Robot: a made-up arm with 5 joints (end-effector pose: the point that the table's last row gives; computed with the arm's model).
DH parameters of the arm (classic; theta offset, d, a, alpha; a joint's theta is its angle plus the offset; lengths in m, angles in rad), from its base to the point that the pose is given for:
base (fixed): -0.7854 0 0.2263 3.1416
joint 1: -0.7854 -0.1 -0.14 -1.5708
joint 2: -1.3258 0 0.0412 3.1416
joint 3: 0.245 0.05 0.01 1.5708
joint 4: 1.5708 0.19 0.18 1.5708
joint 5: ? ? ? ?
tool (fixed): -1.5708 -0.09 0 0
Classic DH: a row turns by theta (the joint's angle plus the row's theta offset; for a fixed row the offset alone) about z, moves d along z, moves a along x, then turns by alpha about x.
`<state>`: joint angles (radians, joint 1 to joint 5).
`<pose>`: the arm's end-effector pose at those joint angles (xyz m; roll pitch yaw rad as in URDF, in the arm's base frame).
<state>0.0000 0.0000 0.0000 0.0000 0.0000</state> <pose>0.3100 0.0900 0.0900 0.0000 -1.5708 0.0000</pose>
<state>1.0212 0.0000 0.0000 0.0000 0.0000</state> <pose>0.4515 -0.1573 0.0900 -1.0212 -1.5708 0.0000</pose>
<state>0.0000 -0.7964 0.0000 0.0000 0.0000</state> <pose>0.2157 0.0900 -0.1143 0.0000 -0.7744 0.0000</pose>
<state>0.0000 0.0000 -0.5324 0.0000 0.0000</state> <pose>0.2560 0.0900 0.2280 3.1416 -1.0384 -3.1416</pose>
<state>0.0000 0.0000 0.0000 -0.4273 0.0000</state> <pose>0.3100 0.0886 0.0036 -1.5708 -1.1435 1.5708</pose>
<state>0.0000 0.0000 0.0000 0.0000 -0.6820</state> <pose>0.2773 0.1422 0.0900 0.6820 -1.5708 0.0000</pose>
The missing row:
joint 5: 0 -0.04 0.02 1.5708
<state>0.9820 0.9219 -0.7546 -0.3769 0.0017</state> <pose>0.3209 0.0503 0.3672 3.1009 0.0982 1.7808</pose>
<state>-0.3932 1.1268 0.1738 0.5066 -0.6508</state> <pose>-0.0044 0.0420 0.3801 -2.8228 -0.5311 -2.1507</pose>
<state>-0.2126 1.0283 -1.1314 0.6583 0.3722</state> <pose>-0.2241 -0.0826 0.2533 -3.1259 0.4549 -2.1798</pose>
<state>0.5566 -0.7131 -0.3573 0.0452 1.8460</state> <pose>0.2544 -0.0585 0.0307 -1.7250 -1.2123 -0.6857</pose>
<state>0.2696 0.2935 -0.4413 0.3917 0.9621</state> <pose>0.2216 -0.0282 0.2908 1.7797 -0.7557 -2.8590</pose>
